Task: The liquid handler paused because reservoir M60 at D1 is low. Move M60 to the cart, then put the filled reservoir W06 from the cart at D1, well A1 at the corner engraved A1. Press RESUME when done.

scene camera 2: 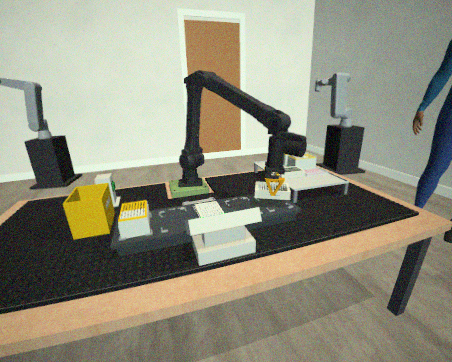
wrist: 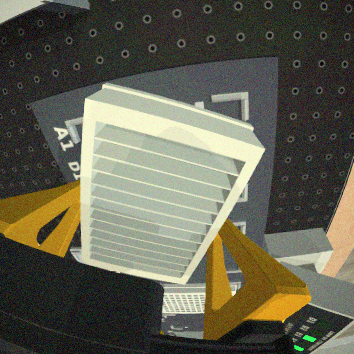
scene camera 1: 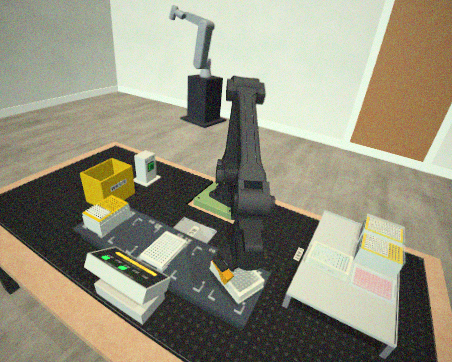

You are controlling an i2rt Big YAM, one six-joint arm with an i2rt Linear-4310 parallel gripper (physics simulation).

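Pixels of known places: gripper, fingertip midpoint: (scene camera 2: pixel 271 190) (wrist: pixel 152 201) (scene camera 1: pixel 236 275); arm's base, link origin: (scene camera 2: pixel 190 183) (scene camera 1: pixel 225 197).
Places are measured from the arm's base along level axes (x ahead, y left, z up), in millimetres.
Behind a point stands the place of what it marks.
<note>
My gripper (scene camera 1: pixel 239 278) {x 357, y 310, z 79 mm} (scene camera 2: pixel 274 187) {x 357, y 310, z 79 mm} (wrist: pixel 152 201) {x 357, y 310, z 79 mm} is shut on a pale, ribbed reservoir, M60 (scene camera 1: pixel 246 286) {x 373, y 353, z 86 mm} (scene camera 2: pixel 265 193) {x 390, y 274, z 86 mm} (wrist: pixel 165 170) {x 368, y 345, z 95 mm}, with yellow fingers on its two long sides. No label on it is readable. In the wrist view it is turned relative to the deck and held above the D1 end; the engraved A1 and D1 show beside it. The dark deck (scene camera 1: pixel 192 305) {x 454, y 243, z -16 mm} (wrist: pixel 262 80) {x 427, y 381, z 32 mm} has corner brackets. On the white cart (scene camera 1: pixel 340 315) {x 257, y 578, z 44 mm} (scene camera 2: pixel 325 181) {x 223, y 618, z 44 mm} are a clear ribbed reservoir (scene camera 1: pixel 327 260) {x 117, y 484, z 66 mm} and a pink-filled labware (scene camera 1: pixel 374 283) {x 102, y 627, z 58 mm}; which is W06 cannot be read. The control panel (scene camera 1: pixel 125 270) {x 557, y 110, z 113 mm} has green lights.
Yellow-topped tip boxes (scene camera 1: pixel 382 249) {x 10, y 610, z 114 mm} stand at the cart's back right. A white well plate (scene camera 1: pixel 162 250) {x 409, y 72, z 43 mm} (scene camera 2: pixel 209 209) {x 392, y 69, z 44 mm} sits mid-deck. A tip rack (scene camera 1: pixel 105 215) {x 467, y -135, z 95 mm} (scene camera 2: pixel 134 220) {x 502, y -160, z 86 mm} is at the deck's far end, near the yellow waste bin (scene camera 1: pixel 107 182) {x 363, y -292, z 105 mm} (scene camera 2: pixel 89 212) {x 400, y -333, z 75 mm} and a small white device (scene camera 1: pixel 146 167) {x 150, y -338, z 70 mm}.
</note>
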